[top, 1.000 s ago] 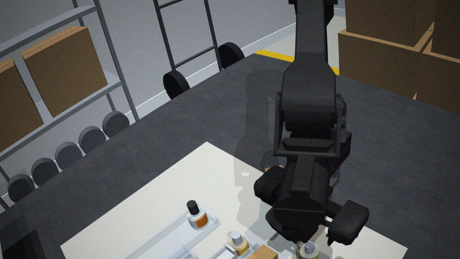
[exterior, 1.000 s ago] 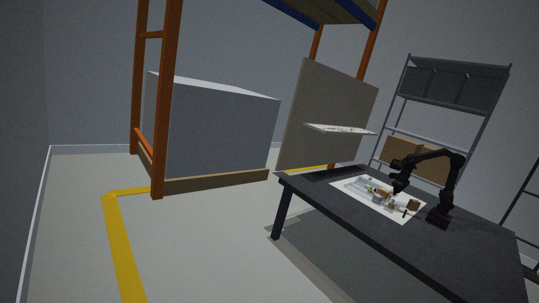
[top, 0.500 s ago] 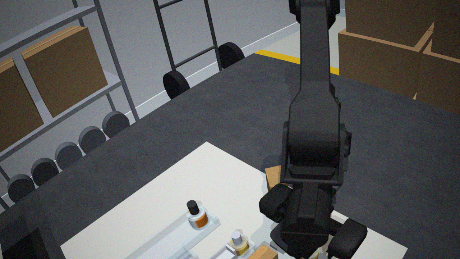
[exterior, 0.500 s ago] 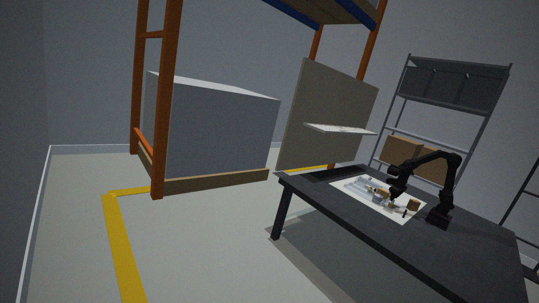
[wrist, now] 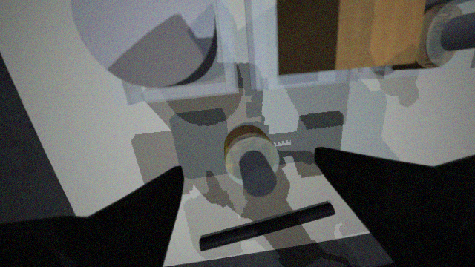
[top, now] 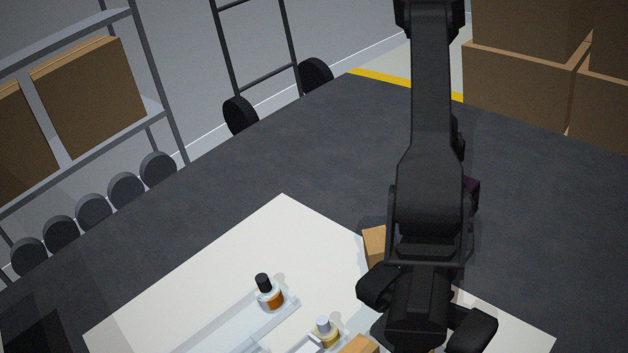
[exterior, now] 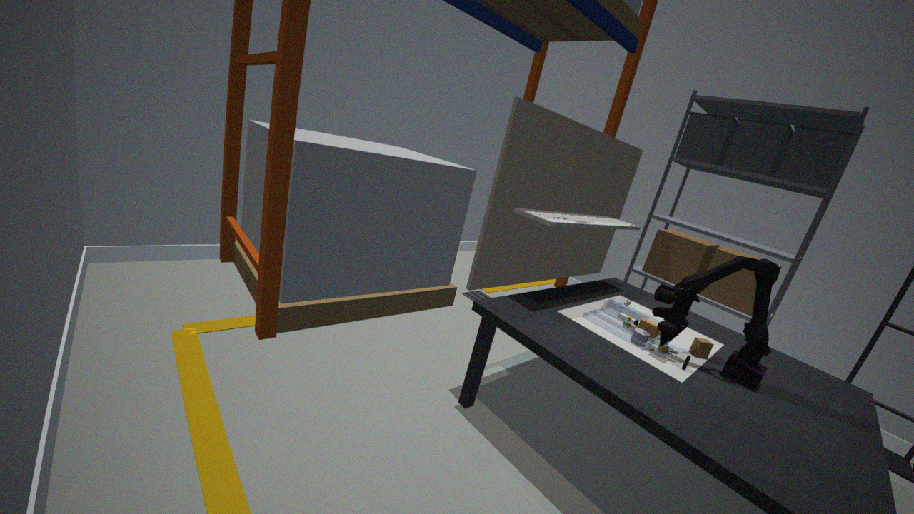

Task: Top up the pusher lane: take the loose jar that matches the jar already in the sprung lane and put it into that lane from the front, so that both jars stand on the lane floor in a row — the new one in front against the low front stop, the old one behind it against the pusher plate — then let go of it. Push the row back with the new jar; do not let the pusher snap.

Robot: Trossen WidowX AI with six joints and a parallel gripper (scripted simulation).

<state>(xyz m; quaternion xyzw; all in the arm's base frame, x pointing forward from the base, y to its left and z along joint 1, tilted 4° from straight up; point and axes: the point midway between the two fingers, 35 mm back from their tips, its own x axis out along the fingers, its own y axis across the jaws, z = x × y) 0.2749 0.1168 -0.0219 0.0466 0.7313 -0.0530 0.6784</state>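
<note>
My gripper tip is now 100 mm past the black rod and 30 mm above it.
</note>
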